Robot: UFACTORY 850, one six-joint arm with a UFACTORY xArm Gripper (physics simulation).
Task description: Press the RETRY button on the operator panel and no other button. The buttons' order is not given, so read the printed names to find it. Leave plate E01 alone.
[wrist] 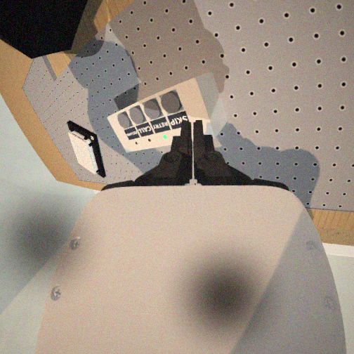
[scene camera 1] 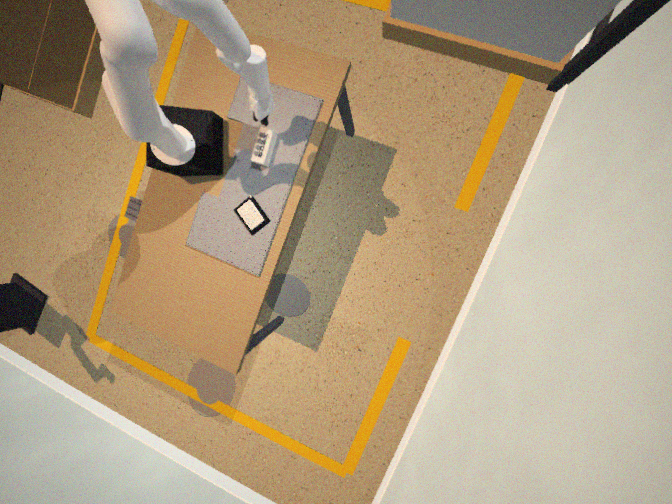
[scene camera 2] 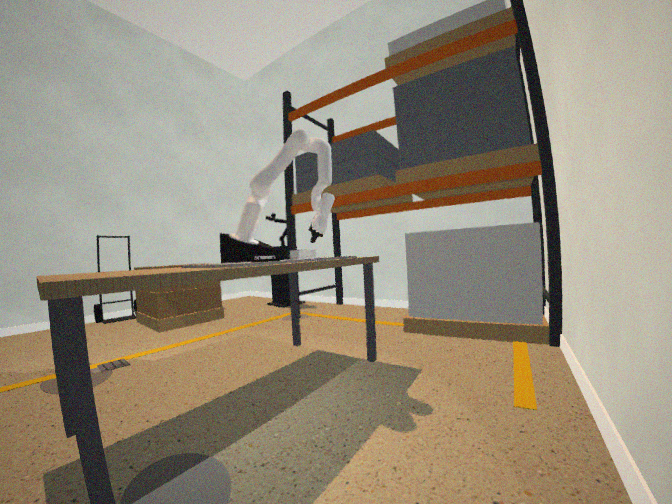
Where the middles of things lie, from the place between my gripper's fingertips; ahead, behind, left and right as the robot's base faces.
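There's an operator panel [wrist: 199, 96] here, and it's 10 mm ahead of my hand, 70 mm lower than it and 90 mm to the right of it.
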